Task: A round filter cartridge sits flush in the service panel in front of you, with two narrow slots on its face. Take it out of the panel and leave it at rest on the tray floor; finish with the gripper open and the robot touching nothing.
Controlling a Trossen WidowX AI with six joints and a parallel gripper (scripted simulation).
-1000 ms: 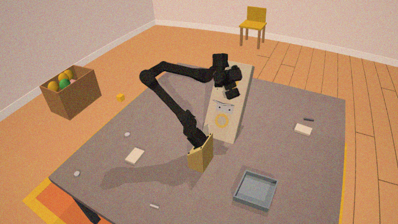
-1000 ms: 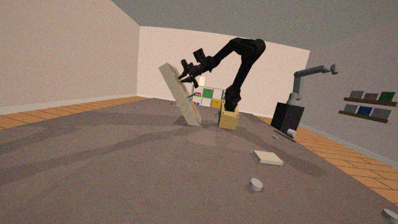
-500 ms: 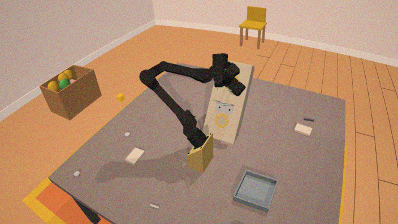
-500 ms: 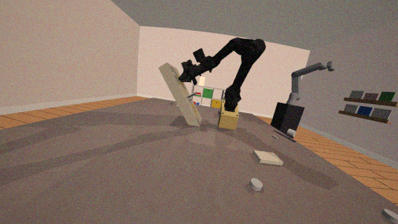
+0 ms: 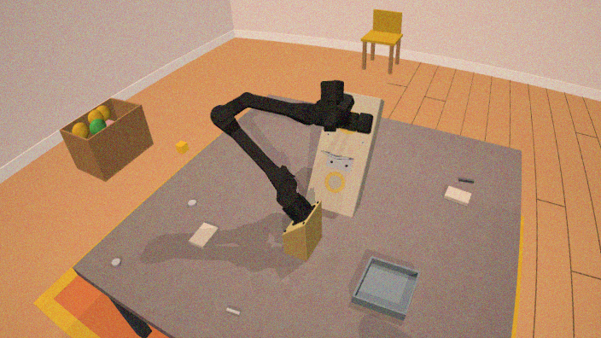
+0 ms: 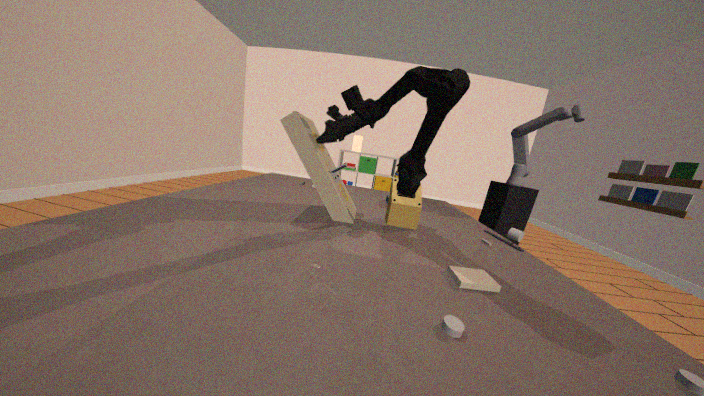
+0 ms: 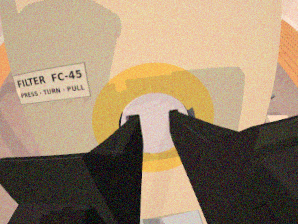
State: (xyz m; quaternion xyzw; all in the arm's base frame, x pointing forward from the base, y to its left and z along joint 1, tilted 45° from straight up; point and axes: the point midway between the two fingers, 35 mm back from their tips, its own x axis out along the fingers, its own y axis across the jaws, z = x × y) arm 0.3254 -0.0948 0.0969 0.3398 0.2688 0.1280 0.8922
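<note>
Right now the service panel is 4 cm behind my gripper tip and 8 cm below it. Round my gripper tip: grey tray 41 cm behind, 29 cm to the right, 24 cm below; then dark pin 17 cm ahead, 43 cm to the right, 24 cm below; then round filter cartridge 1 cm ahead, 1 cm below.
</note>
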